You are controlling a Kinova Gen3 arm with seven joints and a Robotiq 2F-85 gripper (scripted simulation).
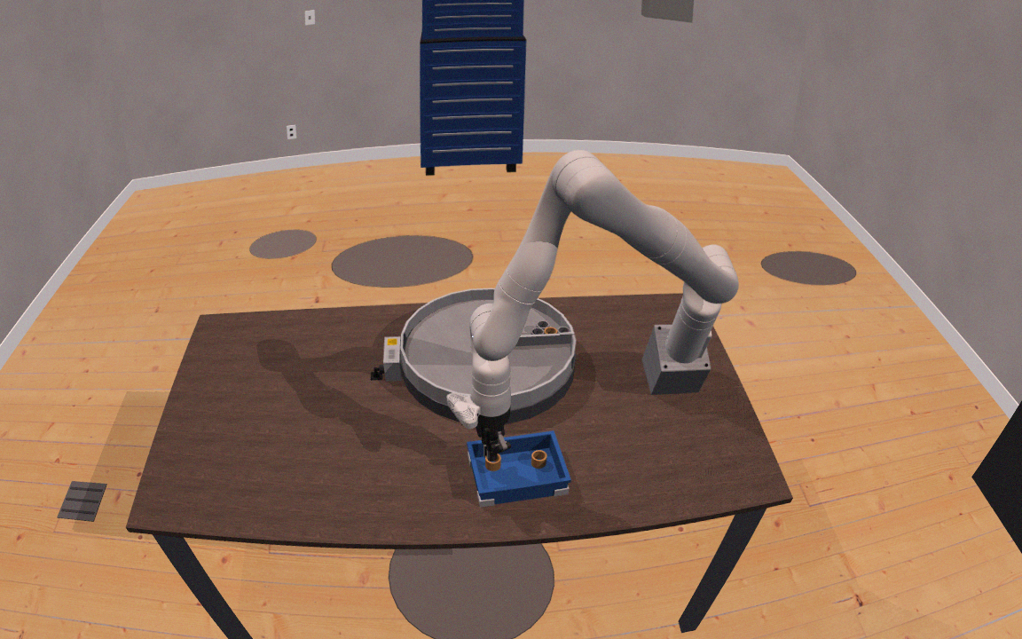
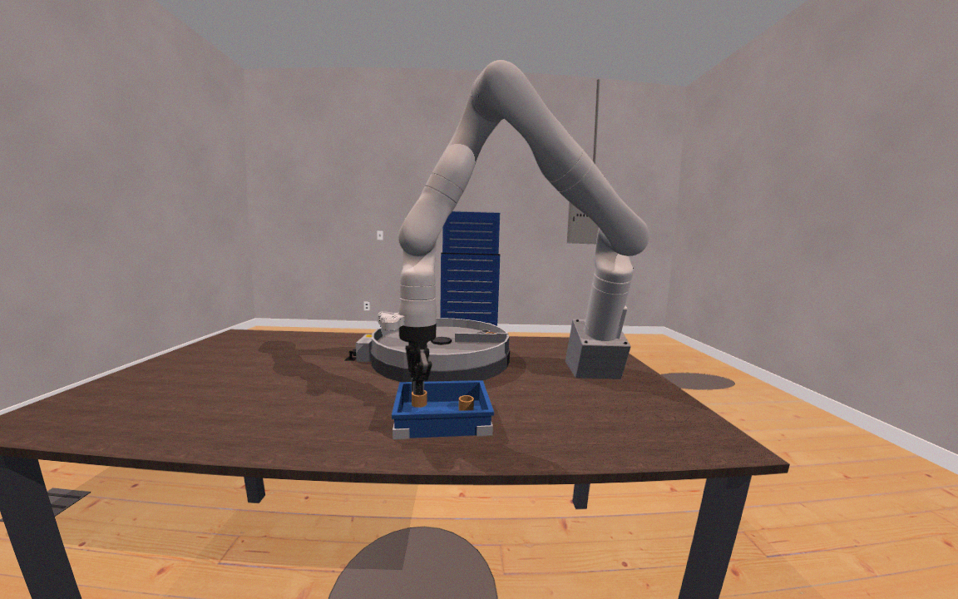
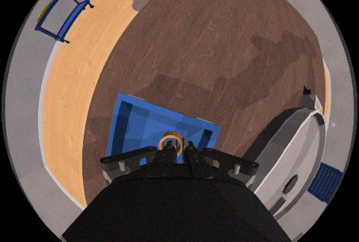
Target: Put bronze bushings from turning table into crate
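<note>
Now: hand 60 mm past the blue crate, 30 mm above it and 20 mm to the right of it. The rest, counted from my hand: round grey turning table: 350 mm to the right, 10 mm ahead.
</note>
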